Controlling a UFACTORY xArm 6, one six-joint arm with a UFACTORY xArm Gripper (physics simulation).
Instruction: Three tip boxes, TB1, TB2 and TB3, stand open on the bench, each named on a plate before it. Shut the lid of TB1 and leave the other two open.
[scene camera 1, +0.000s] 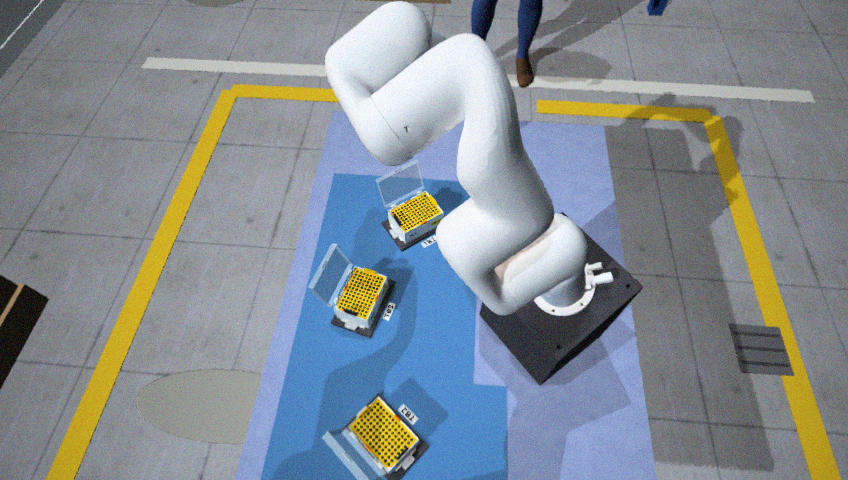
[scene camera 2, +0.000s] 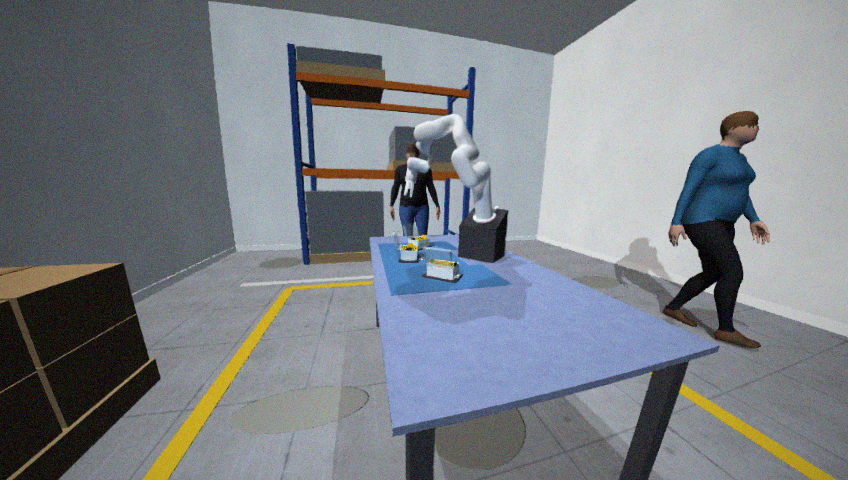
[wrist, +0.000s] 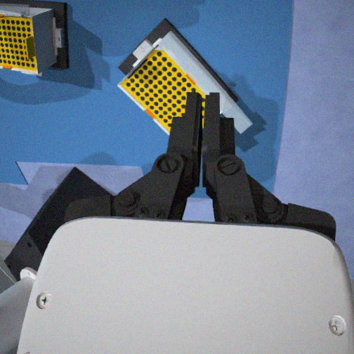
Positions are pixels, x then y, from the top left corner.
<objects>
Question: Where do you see a blue mat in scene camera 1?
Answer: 423, 357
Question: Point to a blue mat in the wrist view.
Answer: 78, 115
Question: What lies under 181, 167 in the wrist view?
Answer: My gripper.
</objects>
